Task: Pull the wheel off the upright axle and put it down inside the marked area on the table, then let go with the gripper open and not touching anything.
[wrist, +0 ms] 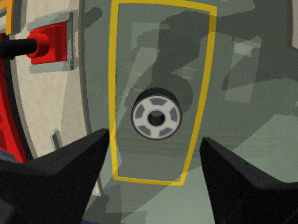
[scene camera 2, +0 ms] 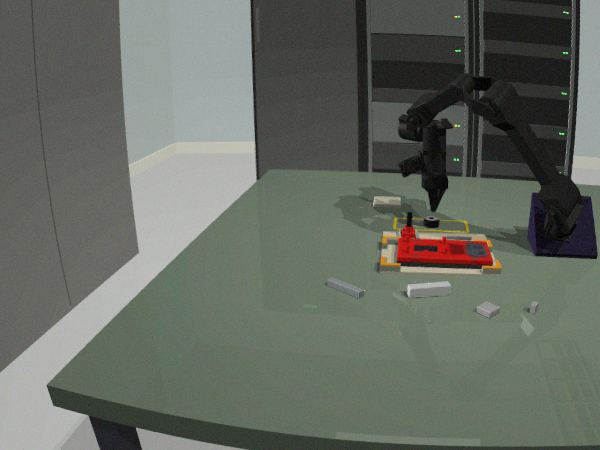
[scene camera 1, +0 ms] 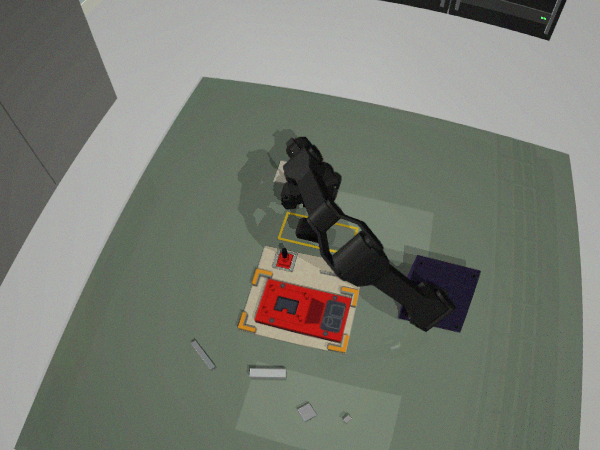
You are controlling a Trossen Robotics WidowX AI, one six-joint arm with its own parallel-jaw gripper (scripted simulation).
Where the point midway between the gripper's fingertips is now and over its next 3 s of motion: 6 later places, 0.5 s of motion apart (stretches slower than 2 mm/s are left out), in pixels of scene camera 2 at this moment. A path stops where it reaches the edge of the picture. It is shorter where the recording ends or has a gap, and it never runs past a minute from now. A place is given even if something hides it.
My gripper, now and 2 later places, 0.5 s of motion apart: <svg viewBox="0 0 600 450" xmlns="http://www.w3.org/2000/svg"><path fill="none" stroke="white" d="M432 207L457 188L466 185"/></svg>
